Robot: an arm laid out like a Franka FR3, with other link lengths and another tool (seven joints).
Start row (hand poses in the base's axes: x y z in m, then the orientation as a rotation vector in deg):
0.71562, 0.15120, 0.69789, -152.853, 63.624, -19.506
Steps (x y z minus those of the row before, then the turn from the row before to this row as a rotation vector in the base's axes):
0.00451, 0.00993, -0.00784, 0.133, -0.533, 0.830
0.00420, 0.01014, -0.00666, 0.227, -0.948, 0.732
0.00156, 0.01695, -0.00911, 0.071, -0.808, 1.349
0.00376, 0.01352, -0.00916, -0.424, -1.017, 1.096
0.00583, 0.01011, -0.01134, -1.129, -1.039, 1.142
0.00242, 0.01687, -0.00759, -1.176, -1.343, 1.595
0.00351, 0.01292, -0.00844, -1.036, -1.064, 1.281
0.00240, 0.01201, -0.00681, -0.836, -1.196, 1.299
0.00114, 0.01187, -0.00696, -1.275, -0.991, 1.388
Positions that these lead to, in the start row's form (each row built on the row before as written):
0.72013, 0.16113, 0.69005, -152.874, 62.316, -19.960
0.72433, 0.17127, 0.68339, -152.566, 61.013, -20.905
0.72589, 0.18822, 0.67428, -152.709, 58.922, -21.638
0.72965, 0.20174, 0.66512, -153.061, 57.153, -22.990
0.73548, 0.21185, 0.65378, -154.016, 55.340, -24.786
0.73790, 0.22872, 0.64619, -154.991, 52.790, -26.915
0.74141, 0.24164, 0.63775, -155.820, 50.723, -28.659
0.74381, 0.25365, 0.63094, -156.371, 48.580, -30.455
0.74495, 0.26552, 0.62398, -157.402, 46.320, -32.210

